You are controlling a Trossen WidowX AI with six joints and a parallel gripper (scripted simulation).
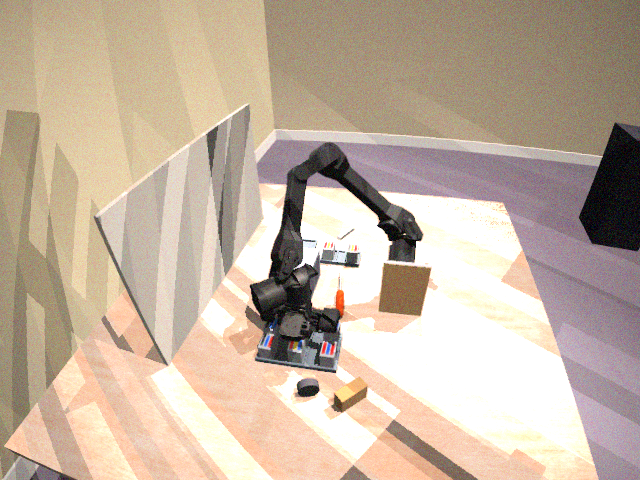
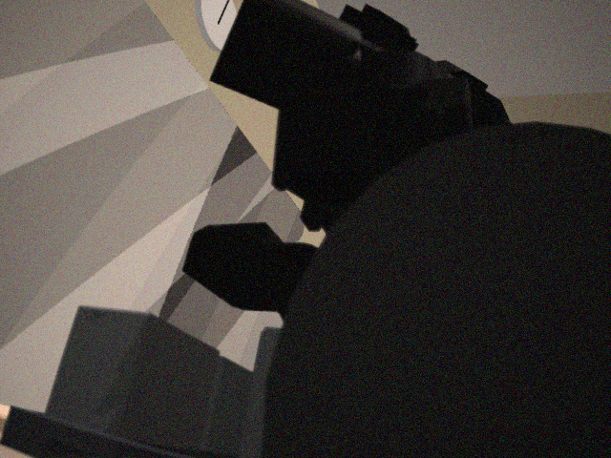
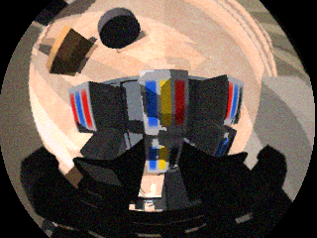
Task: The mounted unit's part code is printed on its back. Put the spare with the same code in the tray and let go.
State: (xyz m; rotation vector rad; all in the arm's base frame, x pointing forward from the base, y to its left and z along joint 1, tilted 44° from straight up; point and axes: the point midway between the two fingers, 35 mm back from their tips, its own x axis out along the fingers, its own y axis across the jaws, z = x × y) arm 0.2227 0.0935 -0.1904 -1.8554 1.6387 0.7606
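Now: gripper tip 35 cm to the left of the tray, 13 cm short of it and 1 cm above it. The rest, counted from my gripper tip: black puck: 14 cm to the left, 6 cm behind, 1 cm above; then mounted unit: 17 cm to the right, 8 cm ahead, 3 cm above; then brown block: 16 cm behind, 13 cm to the left, 1 cm above.
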